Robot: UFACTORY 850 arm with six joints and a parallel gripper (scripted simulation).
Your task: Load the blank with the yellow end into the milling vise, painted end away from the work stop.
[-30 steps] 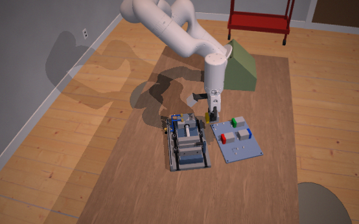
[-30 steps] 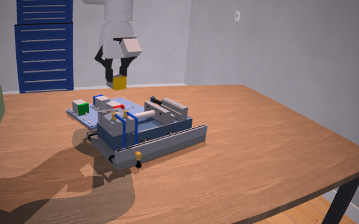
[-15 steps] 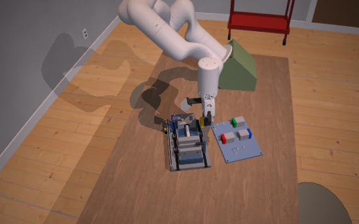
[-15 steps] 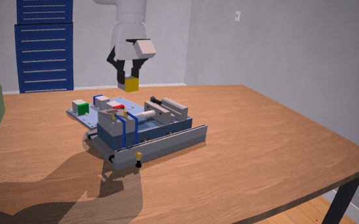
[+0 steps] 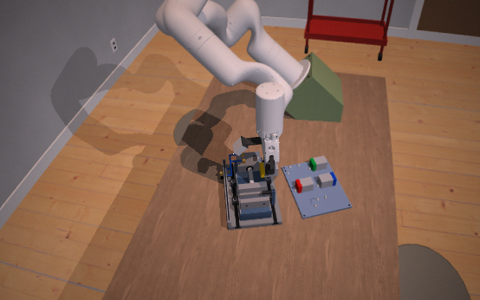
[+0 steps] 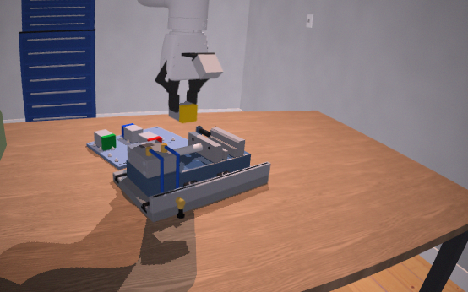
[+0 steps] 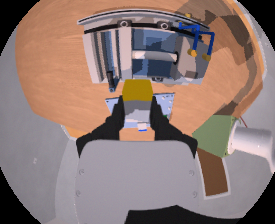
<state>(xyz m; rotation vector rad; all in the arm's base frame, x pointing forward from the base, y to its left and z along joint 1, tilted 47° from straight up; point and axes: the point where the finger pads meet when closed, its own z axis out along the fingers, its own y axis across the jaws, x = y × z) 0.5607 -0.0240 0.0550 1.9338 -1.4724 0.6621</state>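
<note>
The fixed jaw lies 100 mm ahead of my hand, 90 mm below it and 40 mm to the right of it. The rest, counted from my hand: red-ended blank 140 mm below, 130 mm to the left, 50 mm behind; yellow-ended blank 20 mm below; milling vise 130 mm below, 60 mm to the right.
</note>
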